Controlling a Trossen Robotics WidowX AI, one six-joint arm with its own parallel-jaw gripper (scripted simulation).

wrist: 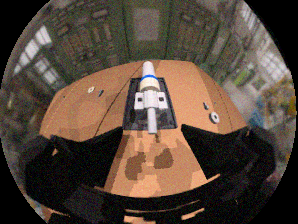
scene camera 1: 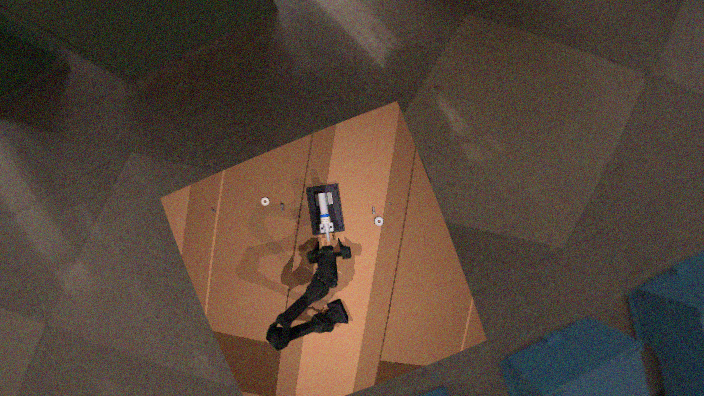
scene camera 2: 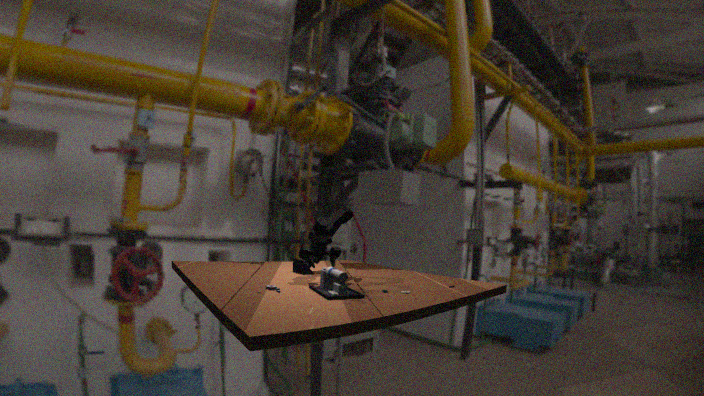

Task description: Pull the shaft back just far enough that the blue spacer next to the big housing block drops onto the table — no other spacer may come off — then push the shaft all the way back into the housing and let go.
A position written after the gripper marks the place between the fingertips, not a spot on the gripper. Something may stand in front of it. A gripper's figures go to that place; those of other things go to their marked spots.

The gripper (wrist: 152, 128): 0.10 m from the lens. A housing block (wrist: 137, 103): 0.12 m from the lens.
